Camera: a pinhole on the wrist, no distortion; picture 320 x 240 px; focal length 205.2 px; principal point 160.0 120.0 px. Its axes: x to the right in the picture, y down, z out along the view. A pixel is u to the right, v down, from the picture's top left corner.
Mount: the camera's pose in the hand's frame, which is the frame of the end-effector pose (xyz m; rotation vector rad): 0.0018 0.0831 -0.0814 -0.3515 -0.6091 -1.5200
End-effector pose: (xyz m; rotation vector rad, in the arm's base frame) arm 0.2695 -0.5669 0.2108 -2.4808 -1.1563 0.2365
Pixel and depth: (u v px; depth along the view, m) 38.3 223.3 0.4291
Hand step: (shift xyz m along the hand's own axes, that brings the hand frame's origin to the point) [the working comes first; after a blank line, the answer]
In the camera's frame: -0.2545 0.2160 0.4291

0.1640 0.5464 0.1522
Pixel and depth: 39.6 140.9 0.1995
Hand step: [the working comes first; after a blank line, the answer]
In the camera's frame: -0.1171 0.0203 0.1995

-0.0019 0.2941 0.0155
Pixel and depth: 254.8 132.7 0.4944
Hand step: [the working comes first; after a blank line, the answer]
In the camera's frame: 0.2284 0.0306 0.4944

-0.0555 0.1808 0.4522
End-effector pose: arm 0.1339 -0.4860 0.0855 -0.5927 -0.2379 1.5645
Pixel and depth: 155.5 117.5 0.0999
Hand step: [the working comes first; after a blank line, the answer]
In the camera's frame: -0.0022 -0.0012 0.0999

-0.0144 0.1421 -0.0024
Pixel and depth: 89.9 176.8 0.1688
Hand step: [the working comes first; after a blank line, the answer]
In the camera's frame: -0.0577 0.0467 0.1688

0.0255 0.2290 0.0288
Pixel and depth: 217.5 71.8 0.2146
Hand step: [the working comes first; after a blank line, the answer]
In the camera's frame: 0.0601 -0.0504 0.2146

-0.0838 0.1547 0.1180
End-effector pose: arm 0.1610 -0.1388 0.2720 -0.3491 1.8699 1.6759
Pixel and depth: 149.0 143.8 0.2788
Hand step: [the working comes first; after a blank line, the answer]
In the camera's frame: -0.0149 0.0323 0.2788

-0.0077 0.2565 0.1396
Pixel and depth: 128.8 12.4 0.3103
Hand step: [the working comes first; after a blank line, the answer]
In the camera's frame: -0.0472 -0.1627 0.3103

-0.2032 0.2927 0.1162
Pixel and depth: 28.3 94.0 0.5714
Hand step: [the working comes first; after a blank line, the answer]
In the camera's frame: -0.3667 -0.0724 0.5714

-0.1360 0.7076 0.1578
